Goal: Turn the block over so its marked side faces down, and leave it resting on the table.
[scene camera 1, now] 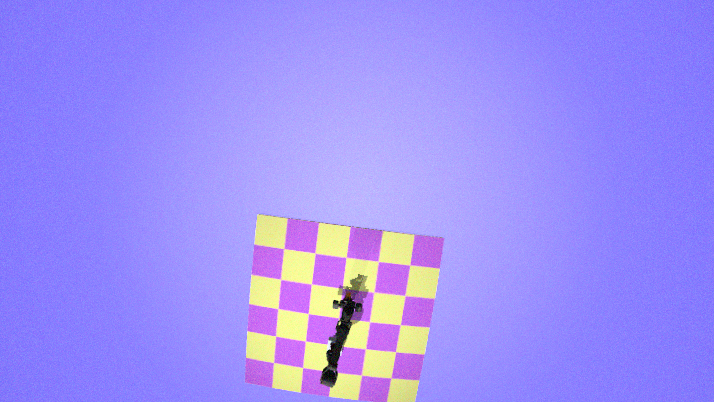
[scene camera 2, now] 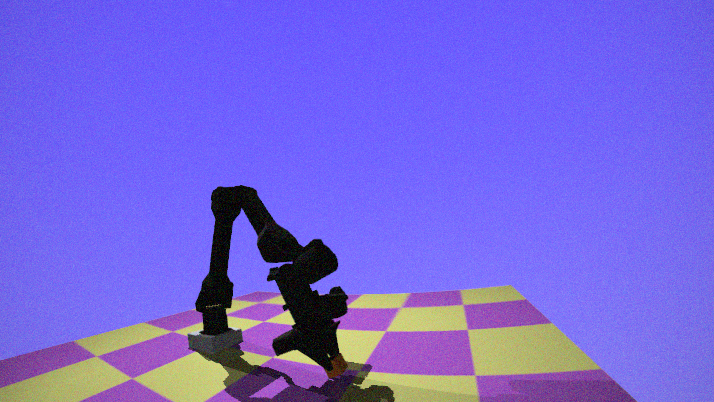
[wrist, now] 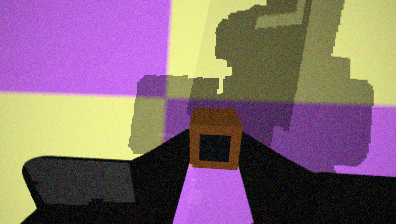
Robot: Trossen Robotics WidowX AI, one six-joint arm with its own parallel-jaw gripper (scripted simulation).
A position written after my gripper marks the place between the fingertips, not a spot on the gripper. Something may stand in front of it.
My gripper [scene camera 2: 335, 366] carries a block [wrist: 215, 134].
My gripper shows as well in the wrist view [wrist: 214, 136].
